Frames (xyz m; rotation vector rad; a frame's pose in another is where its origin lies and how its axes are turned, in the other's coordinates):
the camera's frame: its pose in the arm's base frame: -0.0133 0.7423 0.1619 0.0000 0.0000 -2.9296
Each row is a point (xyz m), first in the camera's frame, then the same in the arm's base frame.
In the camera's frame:
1: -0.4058 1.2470 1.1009
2: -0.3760 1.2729 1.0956
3: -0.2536 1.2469 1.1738
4: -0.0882 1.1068 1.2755
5: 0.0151 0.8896 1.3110
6: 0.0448 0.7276 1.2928
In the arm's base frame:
1: 0.6458 -0.3914 1.2628
2: 0.6221 -0.4230 1.2575
3: 0.4970 -0.4233 1.3357
4: 0.3058 -0.3212 1.4374
5: 0.1591 -0.1306 1.4729
6: 0.0960 0.0216 1.4547

